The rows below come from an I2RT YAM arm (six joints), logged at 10 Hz.
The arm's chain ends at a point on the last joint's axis. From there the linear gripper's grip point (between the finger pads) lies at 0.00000 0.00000 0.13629 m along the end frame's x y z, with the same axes.
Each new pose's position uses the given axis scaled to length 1; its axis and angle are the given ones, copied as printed.
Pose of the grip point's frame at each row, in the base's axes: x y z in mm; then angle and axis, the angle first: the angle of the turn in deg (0 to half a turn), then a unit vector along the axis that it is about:
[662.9 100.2 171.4 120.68 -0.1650 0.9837 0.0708]
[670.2 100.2 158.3 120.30 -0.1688 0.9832 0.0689]
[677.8 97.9 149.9 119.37 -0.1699 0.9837 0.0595]
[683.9 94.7 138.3 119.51 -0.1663 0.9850 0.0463]
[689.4 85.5 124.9 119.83 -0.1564 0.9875 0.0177]
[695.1 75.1 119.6 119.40 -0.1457 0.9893 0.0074]
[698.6 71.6 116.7 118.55 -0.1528 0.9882 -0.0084]
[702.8 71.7 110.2 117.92 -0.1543 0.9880 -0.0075]
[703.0 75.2 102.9 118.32 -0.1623 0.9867 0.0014]
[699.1 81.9 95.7 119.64 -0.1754 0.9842 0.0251]
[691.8 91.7 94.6 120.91 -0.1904 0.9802 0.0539]
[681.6 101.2 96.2 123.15 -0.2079 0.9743 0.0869]
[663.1 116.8 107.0 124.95 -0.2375 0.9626 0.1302]
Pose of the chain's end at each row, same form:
[550.0 66.5 239.9 120.68 -0.1650 0.9837 0.0708]
[556.9 66.4 226.1 120.30 -0.1688 0.9832 0.0689]
[563.0 65.8 216.0 119.37 -0.1699 0.9837 0.0595]
[568.6 65.7 205.0 119.51 -0.1663 0.9850 0.0463]
[573.2 63.4 192.6 119.83 -0.1564 0.9875 0.0177]
[577.9 56.3 186.5 119.40 -0.1457 0.9893 0.0074]
[580.0 55.0 181.8 118.55 -0.1528 0.9882 -0.0084]
[583.6 54.6 174.0 117.92 -0.1543 0.9880 -0.0075]
[584.7 55.4 167.6 118.32 -0.1623 0.9867 0.0014]
[583.4 56.1 163.0 119.64 -0.1754 0.9842 0.0251]
[579.3 58.5 164.0 120.91 -0.1904 0.9802 0.0539]
[574.2 59.6 169.1 123.15 -0.2079 0.9743 0.0869]
[562.2 63.4 181.4 124.95 -0.2375 0.9626 0.1302]

